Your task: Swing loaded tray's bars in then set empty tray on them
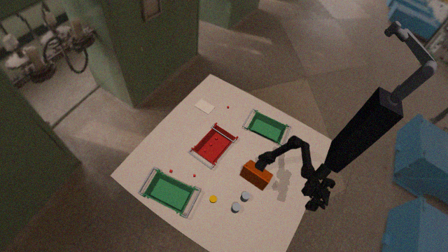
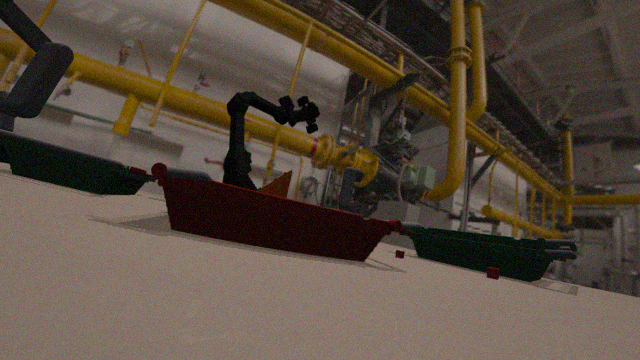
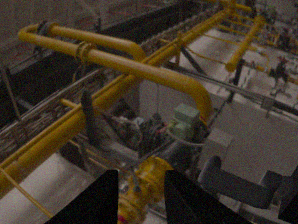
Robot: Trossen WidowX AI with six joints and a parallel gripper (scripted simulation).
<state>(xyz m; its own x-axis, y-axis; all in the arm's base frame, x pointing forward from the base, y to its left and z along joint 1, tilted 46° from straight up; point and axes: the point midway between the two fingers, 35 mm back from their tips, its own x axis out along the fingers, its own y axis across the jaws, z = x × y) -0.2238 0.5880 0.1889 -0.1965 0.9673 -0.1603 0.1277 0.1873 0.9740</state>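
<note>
Right now my gripper tip is 390 mm short of the green tray, 690 mm to the left of it and 550 mm above it. From my gripper tip the other things lie so: yellow disc (510 mm ahead, 20 mm to the left, 590 mm below); then white card (950 mm ahead, 650 mm to the right, 600 mm below).
</note>
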